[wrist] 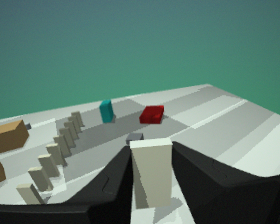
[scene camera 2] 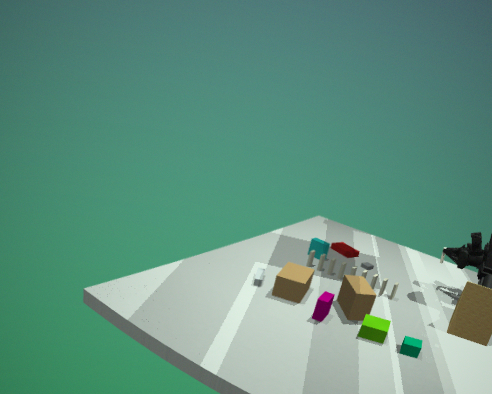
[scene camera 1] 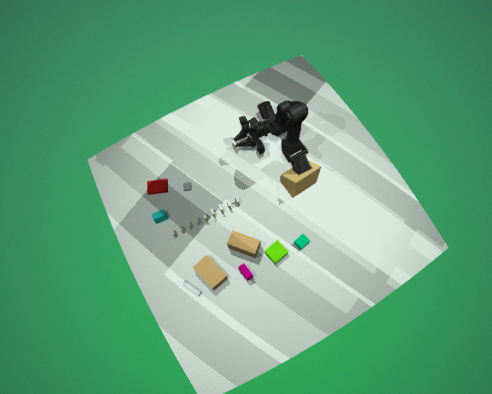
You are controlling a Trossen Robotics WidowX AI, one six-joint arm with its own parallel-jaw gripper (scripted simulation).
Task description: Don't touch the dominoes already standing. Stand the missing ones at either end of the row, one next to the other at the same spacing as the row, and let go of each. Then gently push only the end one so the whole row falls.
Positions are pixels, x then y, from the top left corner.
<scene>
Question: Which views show my gripper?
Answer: The wrist view, scene camera 2 and scene camera 1: all of them.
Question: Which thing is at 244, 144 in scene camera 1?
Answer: My gripper.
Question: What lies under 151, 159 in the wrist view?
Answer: A cream domino.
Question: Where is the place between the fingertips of my gripper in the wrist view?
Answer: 150, 149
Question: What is my gripper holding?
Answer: A cream domino.
</scene>
